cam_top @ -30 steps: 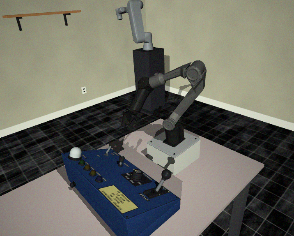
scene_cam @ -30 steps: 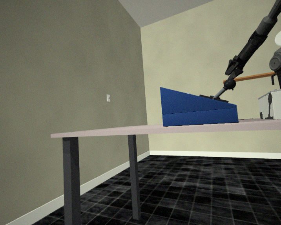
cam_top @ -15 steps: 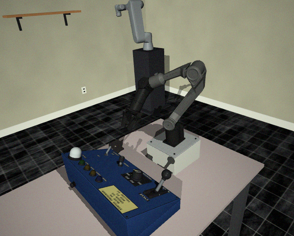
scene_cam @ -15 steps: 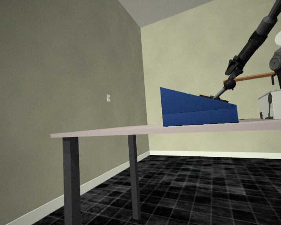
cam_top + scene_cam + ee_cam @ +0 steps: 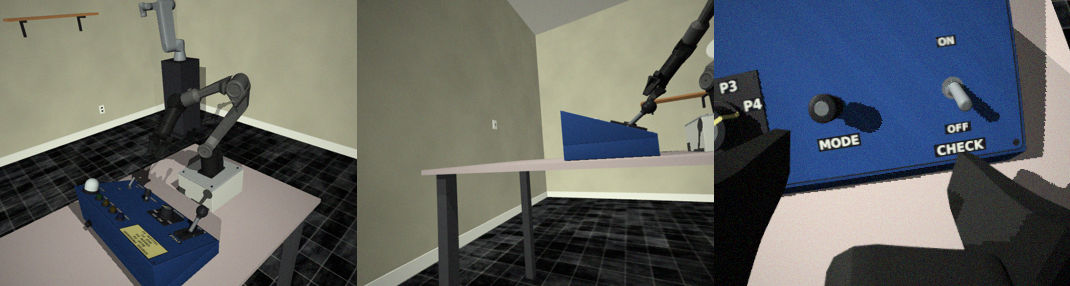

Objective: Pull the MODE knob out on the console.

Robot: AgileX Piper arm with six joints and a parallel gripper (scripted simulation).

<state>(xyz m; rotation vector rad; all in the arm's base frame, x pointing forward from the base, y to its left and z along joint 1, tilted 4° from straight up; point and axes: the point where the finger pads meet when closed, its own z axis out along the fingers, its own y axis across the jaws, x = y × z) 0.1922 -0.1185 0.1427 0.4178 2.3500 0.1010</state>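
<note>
The mode knob lies 130 mm below my hand, 80 mm ahead of it and 40 mm to the left of it. From my hand the other things lie so: program dial 150 mm to the left, 130 mm below, 100 mm ahead; toggle switch 140 mm below, 80 mm to the right, 80 mm ahead; blue console 150 mm below, 120 mm ahead, 100 mm to the left.
</note>
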